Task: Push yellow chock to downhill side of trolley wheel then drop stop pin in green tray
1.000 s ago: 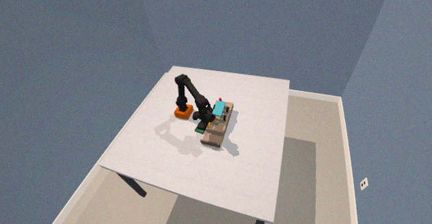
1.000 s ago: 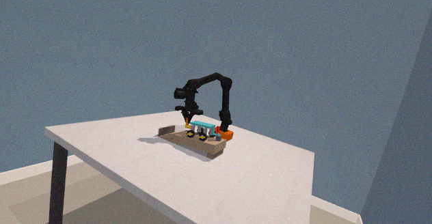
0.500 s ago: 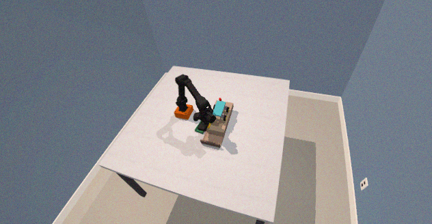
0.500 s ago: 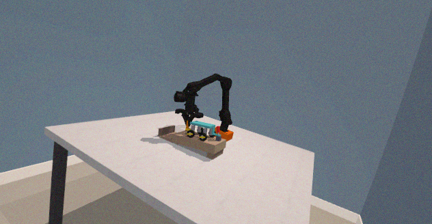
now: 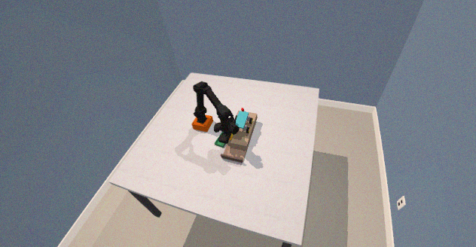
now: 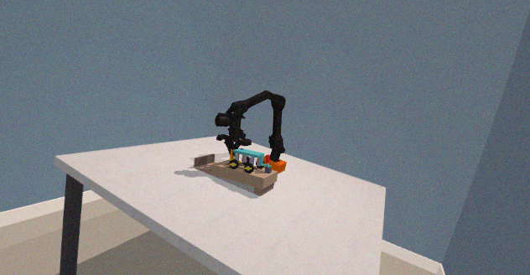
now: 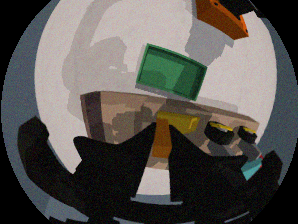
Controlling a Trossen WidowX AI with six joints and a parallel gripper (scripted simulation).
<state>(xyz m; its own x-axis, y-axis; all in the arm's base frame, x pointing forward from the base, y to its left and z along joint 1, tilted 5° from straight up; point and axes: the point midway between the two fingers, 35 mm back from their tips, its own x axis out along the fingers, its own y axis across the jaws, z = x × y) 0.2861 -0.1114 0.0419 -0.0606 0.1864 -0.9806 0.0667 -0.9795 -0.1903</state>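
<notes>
My gripper tip is now 230 mm to the right of the red-headed stop pin, 40 mm below it and 20 mm short of it. Round my gripper tip: ramp 130 mm to the left, 50 mm ahead, 40 mm below; then yellow chock 20 mm to the left, 10 mm below; then green tray 90 mm below, 70 mm behind, 20 mm to the left.
</notes>
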